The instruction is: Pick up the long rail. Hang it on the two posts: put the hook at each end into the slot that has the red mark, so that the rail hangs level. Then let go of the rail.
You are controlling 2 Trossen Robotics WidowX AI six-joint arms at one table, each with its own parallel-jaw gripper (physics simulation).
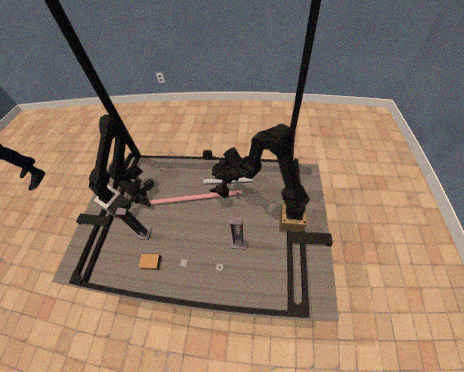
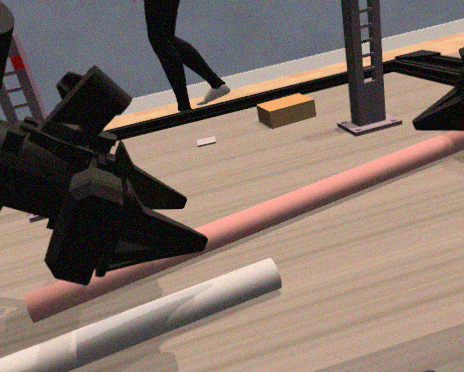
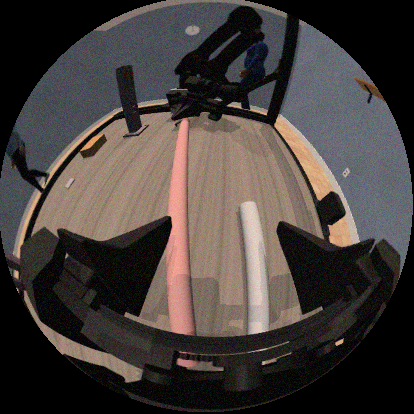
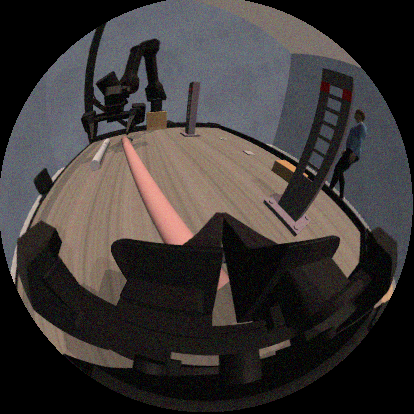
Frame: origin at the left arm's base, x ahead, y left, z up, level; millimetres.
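Seen in the pictures: left gripper, between the fingertips: [image 1: 211, 182] [image 2: 194, 221] [image 3: 227, 224] [image 4: 108, 136]; right gripper, between the fingertips: [image 1: 150, 205] [image 2: 413, 125] [image 3: 171, 118] [image 4: 220, 217]; left arm's base, origin of its link: [image 1: 294, 212] [image 4: 155, 111]; right arm's base, origin of its link: [image 1: 106, 196].
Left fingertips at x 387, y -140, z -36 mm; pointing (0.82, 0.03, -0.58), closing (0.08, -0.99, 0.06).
Observation:
Offsets run from my left fingertips to a thing's top centre.
The long pink rail {dz -32, dx +84, dy +73 mm} [image 1: 193, 198] [image 2: 304, 201] [image 3: 178, 185] [image 4: 150, 193] lies flat on the table. My left gripper [image 1: 222, 193] [image 2: 193, 221] [image 3: 227, 224] is open and low over the rail's right end; the rail passes between its fingers, close to one finger. My right gripper [image 1: 146, 201] [image 4: 220, 217] is shut and empty, with its tips at the rail's left end. Two slotted posts stand in front of the rail: one at the left [image 1: 132, 221] [image 2: 363, 74] [image 3: 129, 100] [image 4: 320, 154], with red marks at its top slot, and one in the middle [image 1: 236, 229] [image 4: 192, 107].
A shorter white rod {dz -33, dx -72, dy -53 mm} [image 1: 243, 180] [image 2: 193, 302] [image 3: 253, 239] [image 4: 99, 153] lies just behind the rail, also between the left fingers. An orange block {dz -28, dx +193, dy +401 mm} [image 1: 148, 260] [image 2: 286, 109], a small grey tile {dz -55, dx +51, dy +381 mm} [image 1: 183, 263] and a white ring {dz -56, dx -101, dy +376 mm} [image 1: 219, 266] lie near the front. A person [image 2: 171, 55] walks beyond the table.

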